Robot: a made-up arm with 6 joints.
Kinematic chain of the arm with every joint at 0, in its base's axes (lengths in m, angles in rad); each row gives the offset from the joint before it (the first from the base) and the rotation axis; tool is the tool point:
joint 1: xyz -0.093 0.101 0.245 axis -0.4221 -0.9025 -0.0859
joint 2: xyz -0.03 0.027 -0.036 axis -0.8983 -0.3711 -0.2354
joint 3: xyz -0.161 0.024 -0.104 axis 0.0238 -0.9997 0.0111
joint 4: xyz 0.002 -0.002 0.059 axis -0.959 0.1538 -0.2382
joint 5: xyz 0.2 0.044 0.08 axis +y
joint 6: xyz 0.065 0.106 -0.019 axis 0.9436 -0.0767 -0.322
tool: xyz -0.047 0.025 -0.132
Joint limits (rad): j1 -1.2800..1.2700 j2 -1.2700..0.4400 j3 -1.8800..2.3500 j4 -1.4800..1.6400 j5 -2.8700..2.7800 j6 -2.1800..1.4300
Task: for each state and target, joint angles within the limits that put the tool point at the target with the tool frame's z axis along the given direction. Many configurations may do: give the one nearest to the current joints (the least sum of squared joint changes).
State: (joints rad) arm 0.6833 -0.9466 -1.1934 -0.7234 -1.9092 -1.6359
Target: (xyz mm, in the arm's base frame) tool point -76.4 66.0 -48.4 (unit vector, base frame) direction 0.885 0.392 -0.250
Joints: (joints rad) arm 0.3931 -0.2135 -1.8042 -1.2841 -2.2951 -2.1800
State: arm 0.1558 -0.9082 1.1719 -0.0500 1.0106 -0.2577
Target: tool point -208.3 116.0 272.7 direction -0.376 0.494 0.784
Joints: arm 0.3029 -0.7471 1.1187 0.2755 0.4177 -0.9527
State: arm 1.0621 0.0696 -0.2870 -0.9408 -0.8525 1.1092
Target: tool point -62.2 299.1 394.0 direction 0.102 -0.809 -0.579
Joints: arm 1.1215 0.4057 -0.6205 -1.1096 -1.1279 1.4300
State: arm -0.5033 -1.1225 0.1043 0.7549 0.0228 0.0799
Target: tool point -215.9 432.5 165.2 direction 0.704 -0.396 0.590
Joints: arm -0.2798 -0.8119 -0.3045 0.5153 -0.1064 0.2635
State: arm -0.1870 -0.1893 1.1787 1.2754 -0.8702 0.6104
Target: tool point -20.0 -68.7 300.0 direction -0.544 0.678 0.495
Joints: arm -0.5578 -0.6562 1.6285 1.5759 -0.9215 0.5570
